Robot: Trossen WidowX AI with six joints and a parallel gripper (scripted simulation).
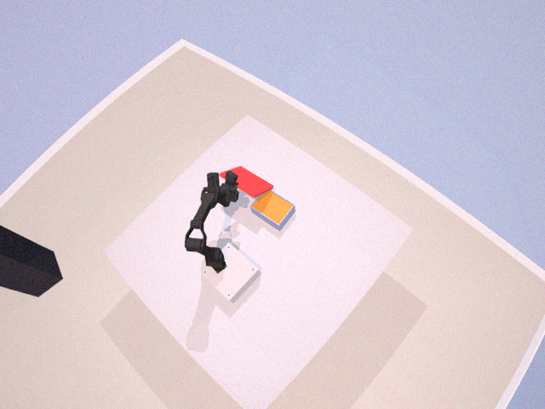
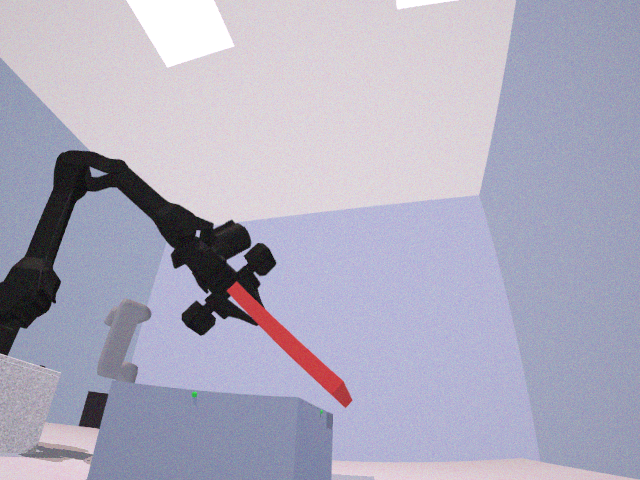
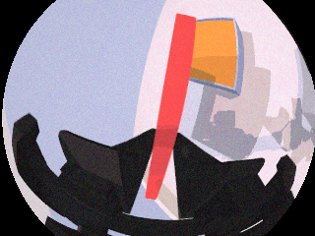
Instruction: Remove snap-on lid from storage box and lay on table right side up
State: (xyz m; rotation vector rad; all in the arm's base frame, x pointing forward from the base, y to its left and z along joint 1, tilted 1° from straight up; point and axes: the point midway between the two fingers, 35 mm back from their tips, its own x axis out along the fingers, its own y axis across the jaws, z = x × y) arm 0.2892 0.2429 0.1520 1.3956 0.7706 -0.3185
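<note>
My gripper tip is now 60 mm short of the red lid, 50 mm above it and 20 mm to the right of it. Also, from my gripper tip: storage box (190 mm below, 140 mm to the right, 100 mm ahead).
</note>
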